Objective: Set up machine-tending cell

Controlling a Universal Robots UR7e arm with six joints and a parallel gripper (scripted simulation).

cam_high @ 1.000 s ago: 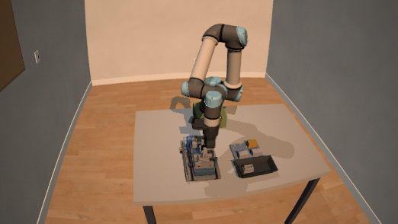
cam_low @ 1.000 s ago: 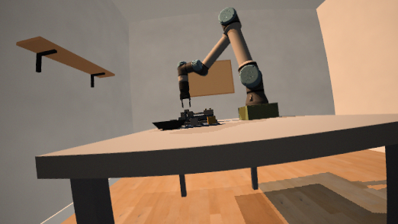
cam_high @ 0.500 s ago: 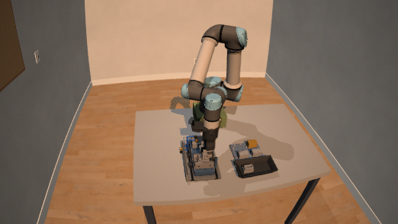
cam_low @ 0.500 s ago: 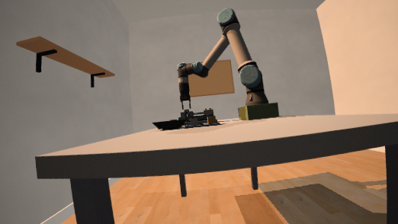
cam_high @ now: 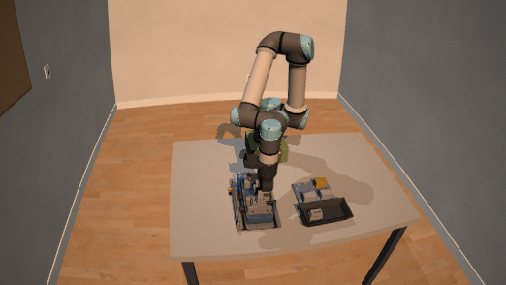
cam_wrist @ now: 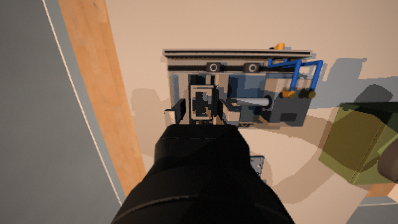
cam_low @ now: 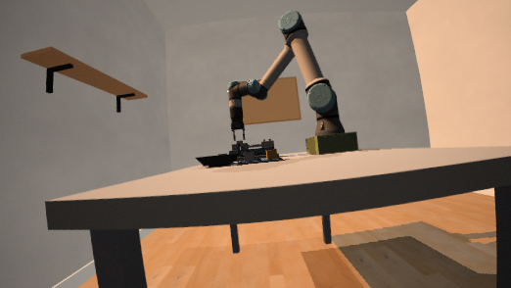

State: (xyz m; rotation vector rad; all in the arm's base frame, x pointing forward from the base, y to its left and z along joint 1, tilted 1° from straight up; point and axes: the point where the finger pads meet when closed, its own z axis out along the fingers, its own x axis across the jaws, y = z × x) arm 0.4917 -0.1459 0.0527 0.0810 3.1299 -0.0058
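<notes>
My gripper is now 10 cm above the vise, 7 cm past it and 1 cm to the right of it. Round my hand: brass blank 35 cm to the left, 15 cm behind, 11 cm below.
</notes>
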